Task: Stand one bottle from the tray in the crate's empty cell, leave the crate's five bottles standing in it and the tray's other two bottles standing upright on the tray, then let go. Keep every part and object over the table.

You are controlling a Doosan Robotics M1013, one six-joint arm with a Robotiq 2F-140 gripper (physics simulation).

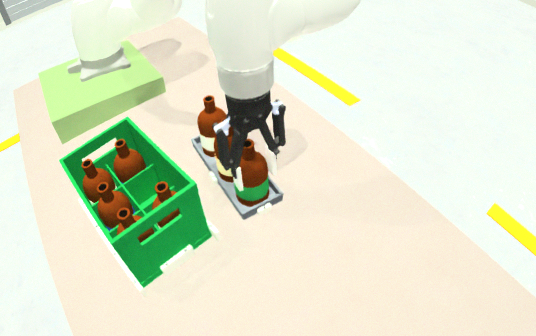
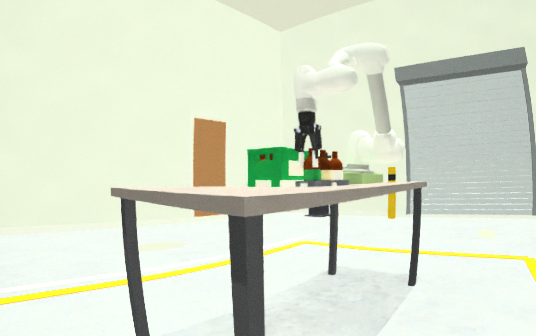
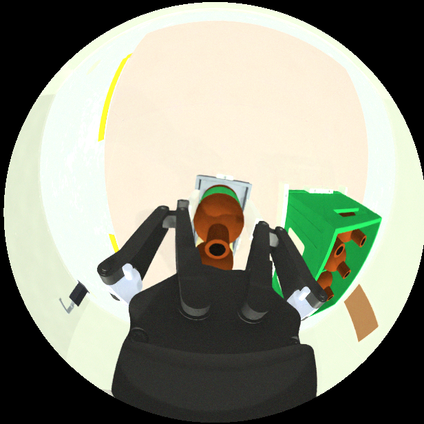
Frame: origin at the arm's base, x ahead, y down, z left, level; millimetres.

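Seen in the pictures: gripper, fingertip midpoint: (image 1: 255,178) (image 2: 308,167); arm's base at its link origin: (image 1: 103,64) (image 2: 357,172).
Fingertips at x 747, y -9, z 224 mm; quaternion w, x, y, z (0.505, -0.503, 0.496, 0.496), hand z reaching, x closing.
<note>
Pixels of each thing's top centre, then the offset from my fingertips to it. "*": a spot on its surface instead.
- green-labelled brown bottle at its top centre: (image 1: 247,143) (image 2: 311,148) dy -80, dx -23, dz +0 mm
- grey tray at its top centre: (image 1: 232,163) (image 2: 324,180) dy +54, dx -111, dz -6 mm
- middle bottle at a spot on its surface: (image 1: 225,171) * dy +38, dx -84, dz -35 mm
- far bottle at its top centre: (image 1: 208,98) (image 2: 334,151) dy -80, dx -202, dz -11 mm
- green crate at its top centre: (image 1: 118,170) (image 2: 279,150) dy -96, dx -75, dz -253 mm
The green-labelled brown bottle (image 1: 253,167) (image 2: 312,174) (image 3: 218,217) stands upright at the near end of the grey tray (image 1: 243,212) (image 2: 325,183) (image 3: 245,188). My gripper (image 1: 255,171) (image 2: 308,160) (image 3: 221,203) points down and is shut on its body, one pad on each side. The middle bottle (image 1: 225,171) (image 3: 225,262), partly hidden by a finger, and the far bottle (image 1: 210,122) (image 2: 336,164) stand upright on the tray. The green crate (image 1: 200,215) (image 2: 265,172) (image 3: 310,215) holds five upright bottles. Its empty cell (image 1: 145,187) is the middle one on the tray side.
The crate stands beside the tray, its walls rising near the bottles' height. The robot's base sits on a light green block (image 1: 105,97) (image 2: 367,178) at the far end of the table (image 1: 350,250) (image 2: 200,196). The table's long edge runs on the tray's other side.
</note>
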